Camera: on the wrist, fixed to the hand. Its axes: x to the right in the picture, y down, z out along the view.
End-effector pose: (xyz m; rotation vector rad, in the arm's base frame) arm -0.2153 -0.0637 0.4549 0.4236 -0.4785 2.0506
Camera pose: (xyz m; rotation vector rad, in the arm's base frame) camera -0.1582 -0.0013 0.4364 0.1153 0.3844 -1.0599
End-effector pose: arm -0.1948 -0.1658 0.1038 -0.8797 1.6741 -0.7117
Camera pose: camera -0.2205 -0.2140 0.1709 1.6917 0.7840 1.2750
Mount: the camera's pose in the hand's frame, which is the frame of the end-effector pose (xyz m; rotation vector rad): 0.0091 -0.0758 -0.0408 0.2008 -0.3639 3.0224
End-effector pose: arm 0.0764 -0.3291 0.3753 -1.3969 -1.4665 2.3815
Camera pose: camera 0.0681 -0.2539 0.4173 0.8497 -1.0158 -0.2728
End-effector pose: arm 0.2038 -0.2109 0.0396 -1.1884 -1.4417 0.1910
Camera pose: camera 0.1985 -0.2600 0.1107 1.7425 -1.2226 -2.0453
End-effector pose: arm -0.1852 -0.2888 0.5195 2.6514 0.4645 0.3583
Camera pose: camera -0.2099 -0.2059 0.5230 -0.6797 2.7231 -0.2581
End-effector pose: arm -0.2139 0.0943 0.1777 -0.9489 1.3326 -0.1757
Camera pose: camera -0.2170 0.0213 0.2241 1.6815 1.0000 1.8967
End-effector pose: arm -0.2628 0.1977 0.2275 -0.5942 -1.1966 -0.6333
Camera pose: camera -0.2888 0.1153 0.2322 -1.4477 0.3667 2.1170
